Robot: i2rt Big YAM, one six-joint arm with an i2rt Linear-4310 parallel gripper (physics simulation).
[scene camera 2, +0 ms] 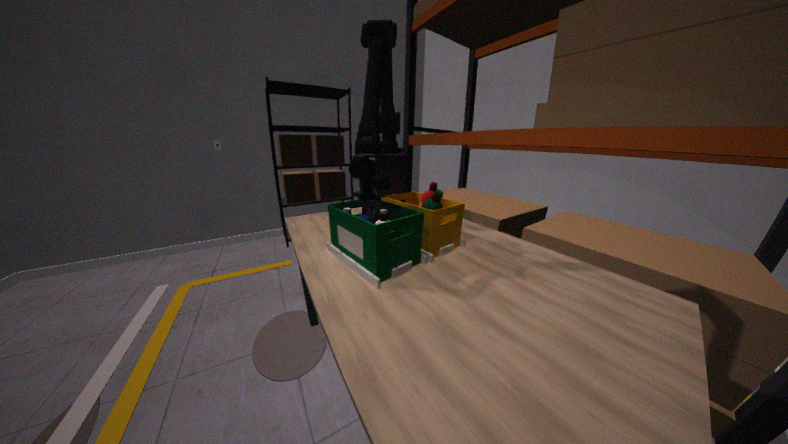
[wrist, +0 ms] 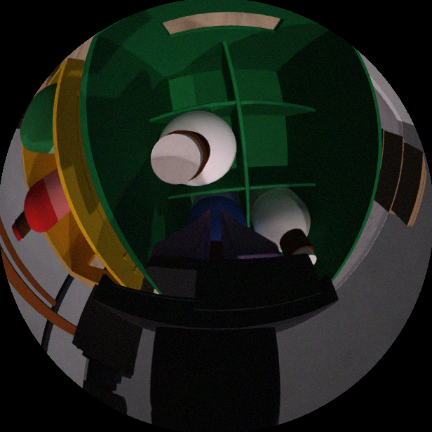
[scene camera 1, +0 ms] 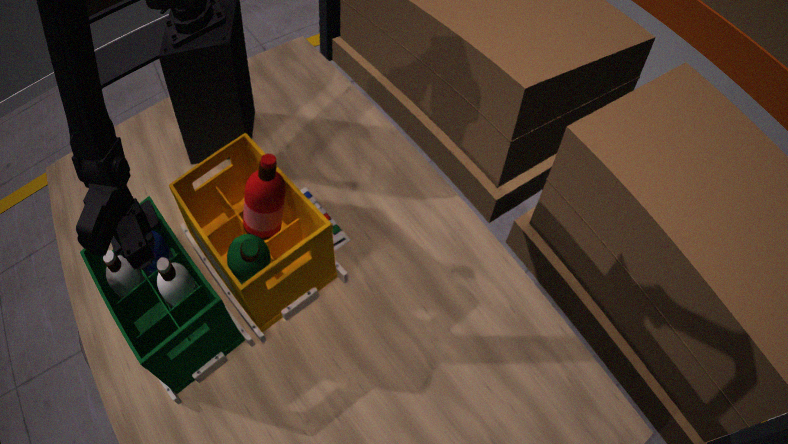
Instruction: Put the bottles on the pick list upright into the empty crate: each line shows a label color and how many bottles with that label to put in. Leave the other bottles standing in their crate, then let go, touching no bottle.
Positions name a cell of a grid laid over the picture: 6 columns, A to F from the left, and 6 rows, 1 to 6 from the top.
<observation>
In view: the gripper (wrist: C3), a green bottle (scene camera 1: B4) and a red bottle (scene camera 1: C3).
The red bottle is seen too in the wrist view (wrist: A3).
</observation>
